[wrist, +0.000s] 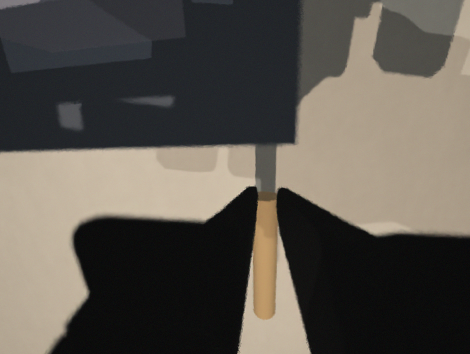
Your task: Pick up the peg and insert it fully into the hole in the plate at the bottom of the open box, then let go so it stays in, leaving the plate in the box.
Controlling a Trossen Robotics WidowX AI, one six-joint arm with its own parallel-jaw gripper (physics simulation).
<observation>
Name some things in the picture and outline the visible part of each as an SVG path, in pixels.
The gripper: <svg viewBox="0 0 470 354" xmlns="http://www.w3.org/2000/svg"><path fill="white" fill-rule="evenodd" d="M278 188L276 203L278 227L311 354L470 354L470 236L407 232L374 235L339 218L287 188ZM257 187L248 186L221 211L206 221L106 215L93 217L81 222L72 234L72 247L89 295L66 323L65 330L67 333L61 335L48 354L238 354L255 235L258 203Z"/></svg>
A dark grey box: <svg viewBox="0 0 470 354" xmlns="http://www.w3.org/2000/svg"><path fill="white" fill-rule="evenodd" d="M302 0L182 0L186 34L184 38L53 53L0 38L0 152L296 144Z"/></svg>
A tan wooden peg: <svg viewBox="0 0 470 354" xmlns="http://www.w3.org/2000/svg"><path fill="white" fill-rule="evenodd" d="M262 191L258 192L253 242L253 309L258 318L268 320L275 314L278 232L277 194Z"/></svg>
</observation>
